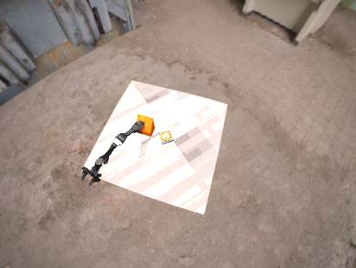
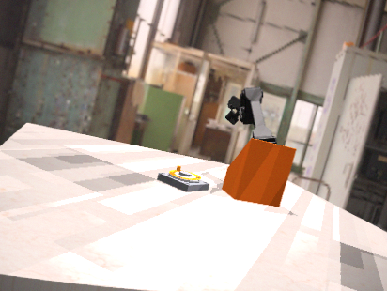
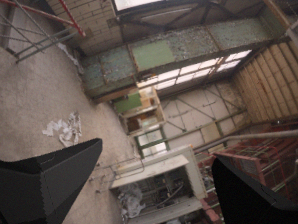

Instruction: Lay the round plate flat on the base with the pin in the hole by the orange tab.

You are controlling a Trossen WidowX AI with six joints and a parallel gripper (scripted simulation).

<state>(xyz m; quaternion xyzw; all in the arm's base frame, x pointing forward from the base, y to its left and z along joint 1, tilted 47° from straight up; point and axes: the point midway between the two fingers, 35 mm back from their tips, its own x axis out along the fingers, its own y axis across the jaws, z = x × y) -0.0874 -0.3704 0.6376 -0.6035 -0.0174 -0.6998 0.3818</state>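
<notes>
My gripper tip is now 77 cm to the right of the base, 34 cm short of it and 30 cm above it.
</notes>
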